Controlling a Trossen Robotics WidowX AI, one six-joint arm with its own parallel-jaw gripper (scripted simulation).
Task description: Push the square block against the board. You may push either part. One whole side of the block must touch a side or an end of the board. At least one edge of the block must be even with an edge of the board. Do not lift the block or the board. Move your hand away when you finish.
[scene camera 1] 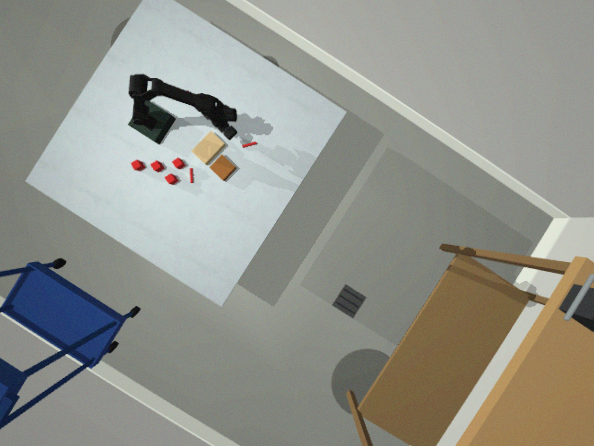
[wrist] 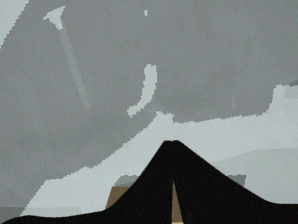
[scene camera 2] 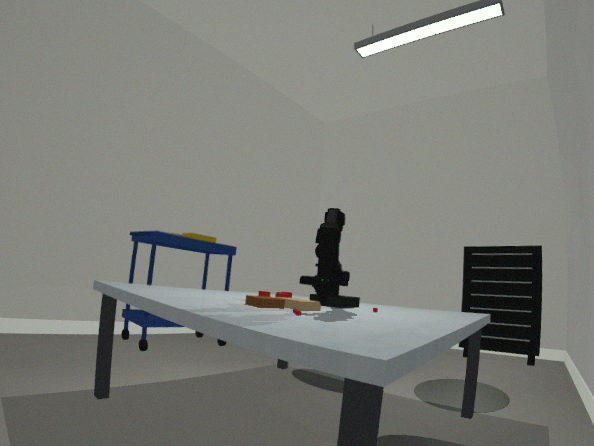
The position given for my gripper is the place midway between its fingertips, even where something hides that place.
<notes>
My gripper (scene camera 2: 322, 305) is shut and holds nothing.
My gripper is seen too in the wrist view (wrist: 170, 147).
</notes>
